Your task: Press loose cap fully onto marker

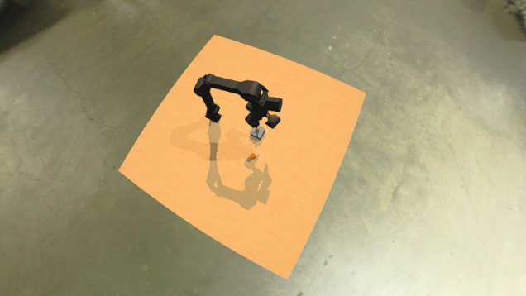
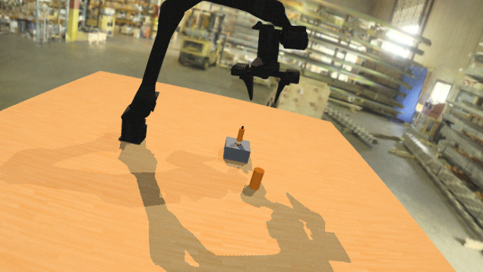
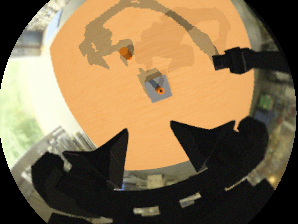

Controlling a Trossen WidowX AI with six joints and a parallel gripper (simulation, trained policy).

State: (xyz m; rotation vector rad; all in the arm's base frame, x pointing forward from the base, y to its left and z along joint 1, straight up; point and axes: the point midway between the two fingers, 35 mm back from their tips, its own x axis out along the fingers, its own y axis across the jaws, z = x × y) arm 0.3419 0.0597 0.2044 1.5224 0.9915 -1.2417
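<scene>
Now: the orange cap 1 cm ahead of my gripper tip, 18 cm to the right of it and 14 cm below it. The rest, counted from my gripper tip: orange marker: 4 cm behind, 3 cm to the right, 10 cm below; grey holder block: 4 cm behind, 3 cm to the right, 15 cm below.
</scene>
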